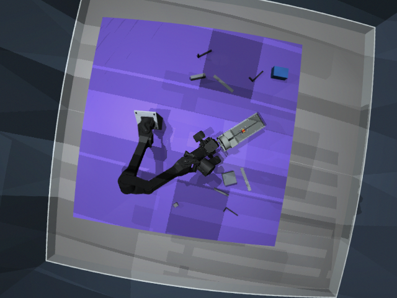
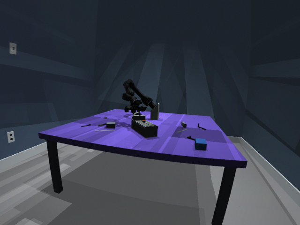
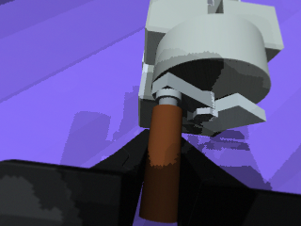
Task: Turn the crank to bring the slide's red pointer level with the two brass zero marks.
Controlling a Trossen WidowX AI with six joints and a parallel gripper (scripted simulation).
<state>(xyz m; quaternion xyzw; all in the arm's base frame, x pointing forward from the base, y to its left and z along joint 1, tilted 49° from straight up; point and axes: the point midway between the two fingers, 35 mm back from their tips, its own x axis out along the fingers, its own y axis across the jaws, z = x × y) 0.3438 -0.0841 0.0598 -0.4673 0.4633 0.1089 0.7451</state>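
Right now my gripper tip is 150 mm short of the red pointer and 80 mm to the right of it. The rest, counted from my gripper tip: dark block 390 mm to the left, 120 mm behind, 60 mm below; then brown crank handle 20 mm above, 10 mm to the right, 10 mm behind; then grey block 200 mm to the right, 100 mm ahead, 60 mm below.
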